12 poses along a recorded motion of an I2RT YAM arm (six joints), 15 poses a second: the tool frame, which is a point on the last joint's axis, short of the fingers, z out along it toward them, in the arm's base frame.
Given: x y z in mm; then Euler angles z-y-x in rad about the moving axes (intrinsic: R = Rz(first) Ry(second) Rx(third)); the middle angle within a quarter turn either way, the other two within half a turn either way.
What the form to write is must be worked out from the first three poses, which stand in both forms.
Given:
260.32 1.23 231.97 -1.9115 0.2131 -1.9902
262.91 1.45 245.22 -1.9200 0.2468 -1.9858
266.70 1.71 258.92 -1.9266 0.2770 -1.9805
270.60 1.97 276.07 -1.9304 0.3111 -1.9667
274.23 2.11 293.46 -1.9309 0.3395 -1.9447
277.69 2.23 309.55 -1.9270 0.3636 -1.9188
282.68 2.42 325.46 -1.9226 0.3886 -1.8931
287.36 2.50 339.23 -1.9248 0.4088 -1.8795
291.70 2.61 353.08 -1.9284 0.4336 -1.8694
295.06 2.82 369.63 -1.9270 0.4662 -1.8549
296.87 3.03 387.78 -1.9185 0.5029 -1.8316
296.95 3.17 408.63 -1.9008 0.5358 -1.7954
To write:
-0.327 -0.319 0.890 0.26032; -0.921 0.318 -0.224 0.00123; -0.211 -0.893 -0.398 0.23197; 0 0 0 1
-0.332 -0.302 0.894 0.26291; -0.911 0.348 -0.221 0.00145; -0.244 -0.887 -0.391 0.24522; 0 0 0 1
-0.335 -0.286 0.898 0.26670; -0.902 0.374 -0.217 0.00171; -0.273 -0.882 -0.383 0.25892; 0 0 0 1
-0.335 -0.262 0.905 0.27060; -0.891 0.400 -0.214 0.00197; -0.306 -0.878 -0.367 0.27607; 0 0 0 1
-0.332 -0.233 0.914 0.27423; -0.882 0.419 -0.214 0.00211; -0.333 -0.878 -0.344 0.29346; 0 0 0 1
-0.326 -0.203 0.923 0.27769; -0.876 0.432 -0.214 0.00223; -0.356 -0.879 -0.319 0.30955; 0 0 0 1
-0.319 -0.174 0.932 0.28268; -0.869 0.447 -0.214 0.00242; -0.379 -0.878 -0.293 0.32546; 0 0 0 1
-0.318 -0.154 0.936 0.28736; -0.861 0.461 -0.217 0.00250; -0.398 -0.874 -0.279 0.33923; 0 0 0 1
-0.318 -0.135 0.939 0.29170; -0.850 0.479 -0.219 0.00261; -0.420 -0.867 -0.267 0.35308; 0 0 0 1
-0.312 -0.112 0.944 0.29506; -0.837 0.502 -0.217 0.00282; -0.449 -0.857 -0.250 0.36963; 0 0 0 1
-0.299 -0.084 0.951 0.29687; -0.824 0.526 -0.212 0.00303; -0.482 -0.847 -0.226 0.38778; 0 0 0 1
-0.279 -0.049 0.959 0.29695; -0.813 0.543 -0.208 0.00317; -0.511 -0.838 -0.192 0.40863; 0 0 0 1

